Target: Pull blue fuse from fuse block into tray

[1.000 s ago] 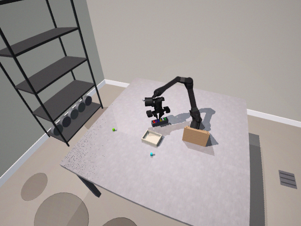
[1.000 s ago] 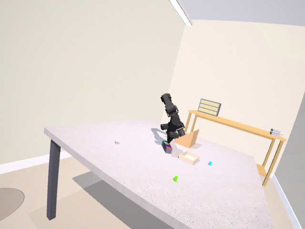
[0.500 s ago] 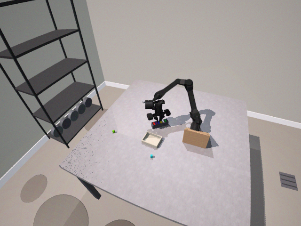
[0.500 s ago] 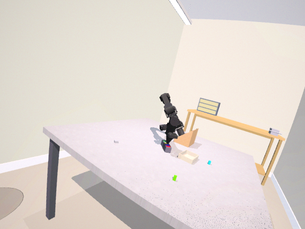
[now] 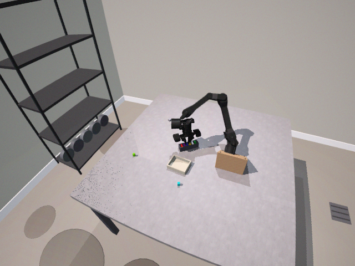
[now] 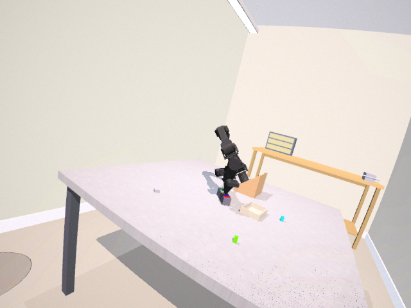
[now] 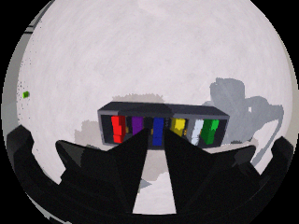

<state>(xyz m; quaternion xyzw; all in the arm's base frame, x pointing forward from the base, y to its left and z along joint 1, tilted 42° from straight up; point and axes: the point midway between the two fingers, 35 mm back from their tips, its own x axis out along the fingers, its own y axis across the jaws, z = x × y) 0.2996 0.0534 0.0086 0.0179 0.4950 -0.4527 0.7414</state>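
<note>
Now: the cream tray 170 mm to the left of my gripper tip, 40 mm below it and 30 mm behind it. The rest, counted from my gripper tip: blue fuse: 20 mm below.
</note>
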